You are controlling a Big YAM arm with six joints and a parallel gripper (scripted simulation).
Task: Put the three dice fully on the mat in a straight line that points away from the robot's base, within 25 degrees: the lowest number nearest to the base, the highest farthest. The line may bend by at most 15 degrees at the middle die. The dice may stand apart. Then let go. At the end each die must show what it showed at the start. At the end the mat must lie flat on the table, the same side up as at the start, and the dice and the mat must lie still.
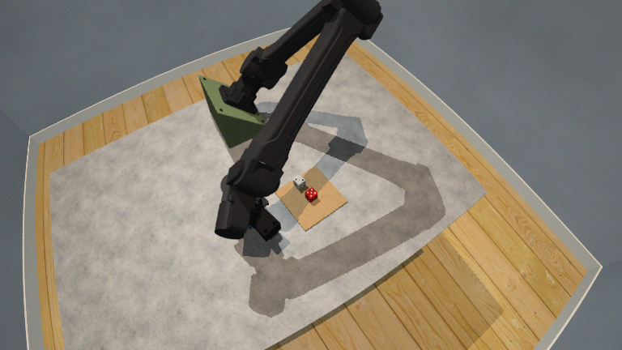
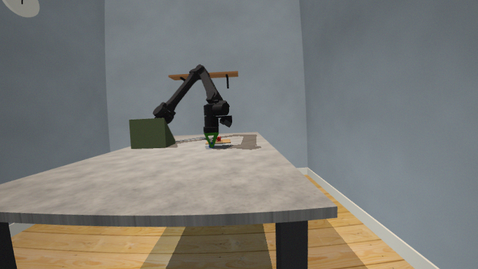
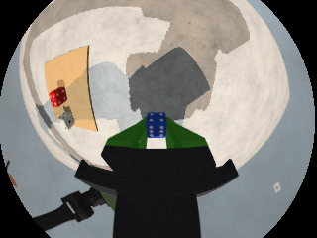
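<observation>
Now: the red die 17 cm to the left of my hand and 1 cm above it. The rest, counted from my hand: tan mat 1 cm behind, 17 cm to the left, 1 cm below; white die 5 cm behind, 16 cm to the left, 1 cm above; blue die right at my hand.
</observation>
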